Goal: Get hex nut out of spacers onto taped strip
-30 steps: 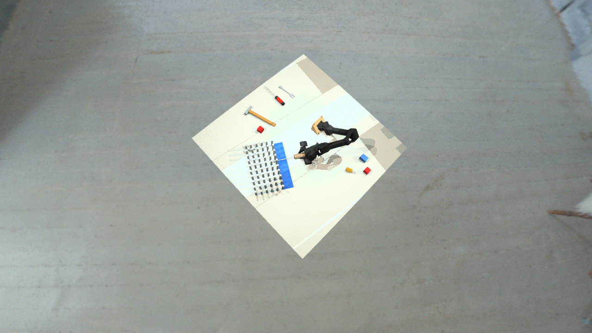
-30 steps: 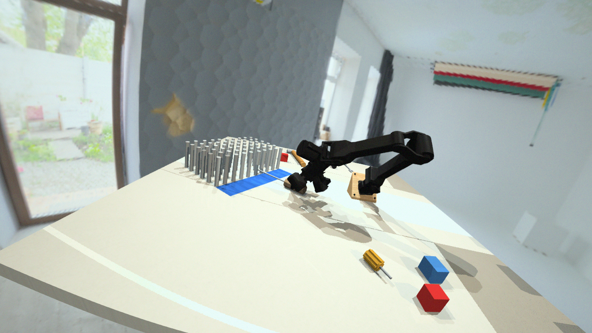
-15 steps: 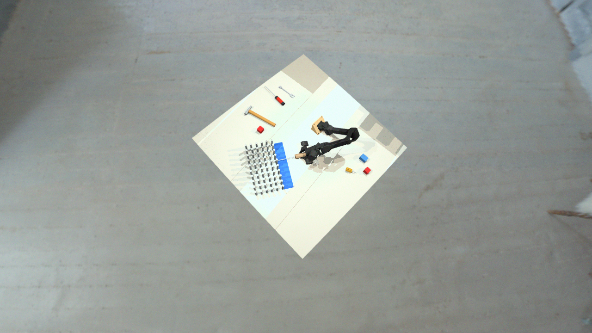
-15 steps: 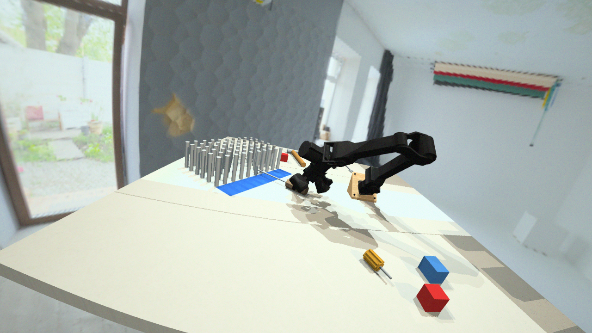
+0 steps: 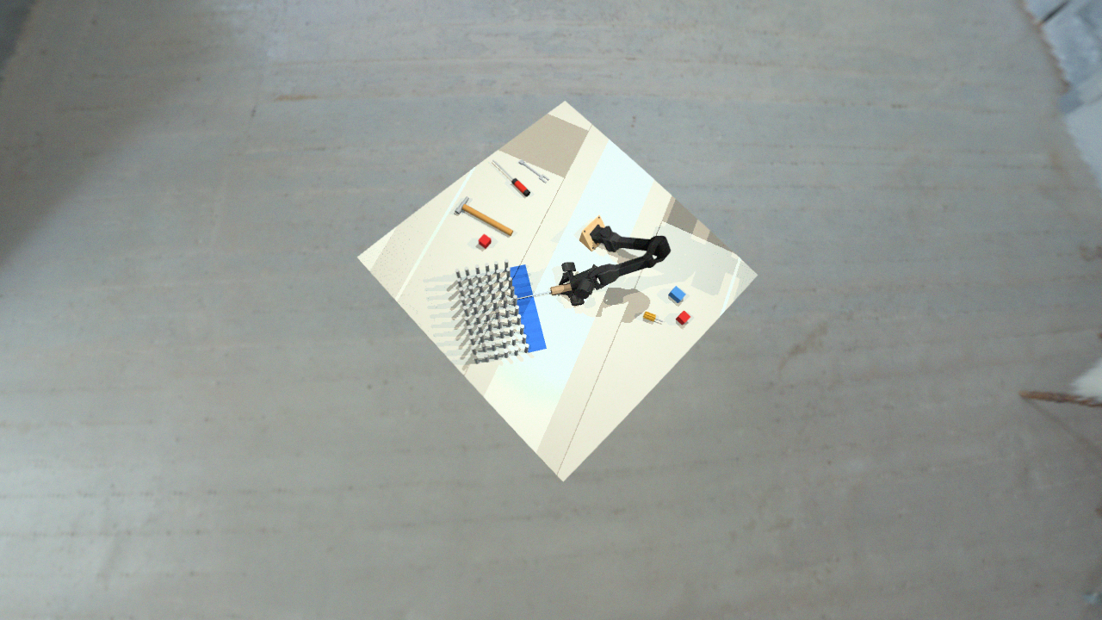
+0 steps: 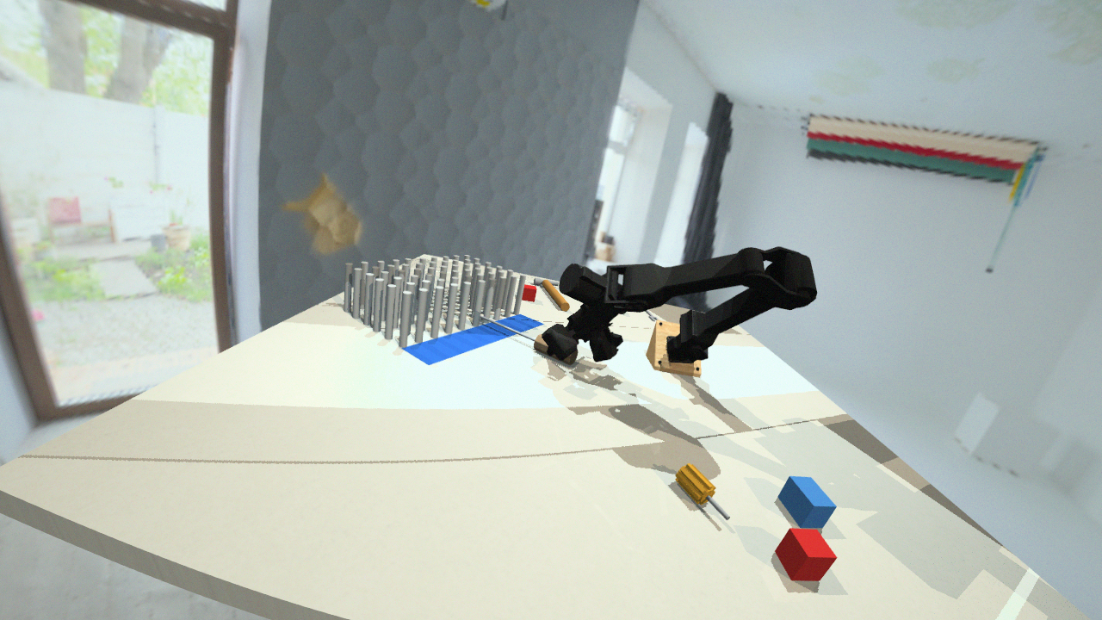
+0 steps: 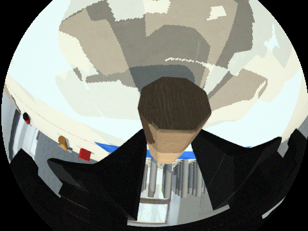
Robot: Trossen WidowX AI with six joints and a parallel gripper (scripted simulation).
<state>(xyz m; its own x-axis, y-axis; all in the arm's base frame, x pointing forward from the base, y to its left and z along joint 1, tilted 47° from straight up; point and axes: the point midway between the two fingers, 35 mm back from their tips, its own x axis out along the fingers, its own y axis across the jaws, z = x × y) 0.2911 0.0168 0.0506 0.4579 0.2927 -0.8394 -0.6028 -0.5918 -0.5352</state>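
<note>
My gripper tip is 8 cm short of the hook tool and 6 cm to the left of it. From my gripper tip the other things lie so: blue taped strip (15 cm ahead, 6 cm to the right, 2 cm below); yellow-handled screwdriver (16 cm behind, 39 cm to the left); blue cube (32 cm behind, 41 cm to the left).
</note>
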